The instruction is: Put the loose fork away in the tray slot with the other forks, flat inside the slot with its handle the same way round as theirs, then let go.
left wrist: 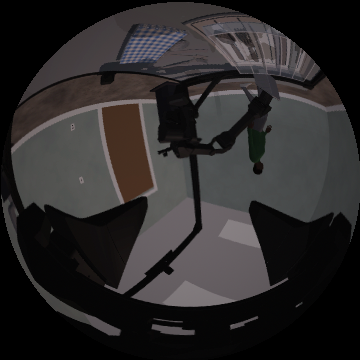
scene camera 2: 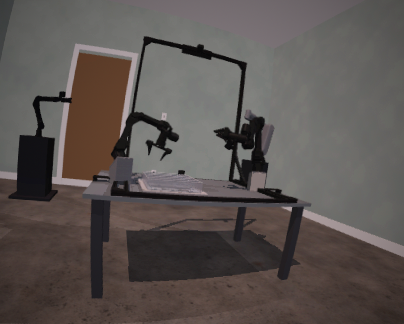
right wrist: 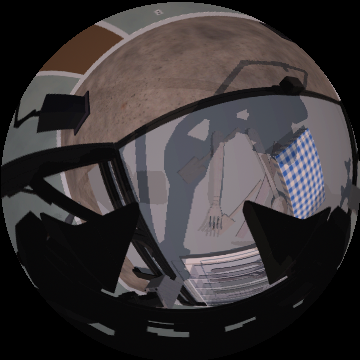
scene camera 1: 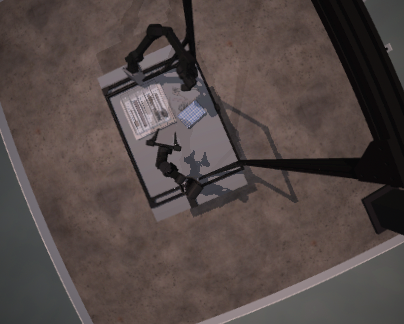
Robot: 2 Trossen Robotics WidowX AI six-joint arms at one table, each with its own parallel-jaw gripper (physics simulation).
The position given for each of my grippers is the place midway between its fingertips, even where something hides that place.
My left gripper (left wrist: 200, 204) is open and holds nothing. My right gripper (right wrist: 192, 207) is open, with nothing in its grasp. Also in view: a white cutlery tray (scene camera 1: 146, 107).
My right gripper shows as well in the left wrist view (left wrist: 182, 90). The white cutlery tray shows as well in the left wrist view (left wrist: 269, 58) and in the right wrist view (right wrist: 217, 283).
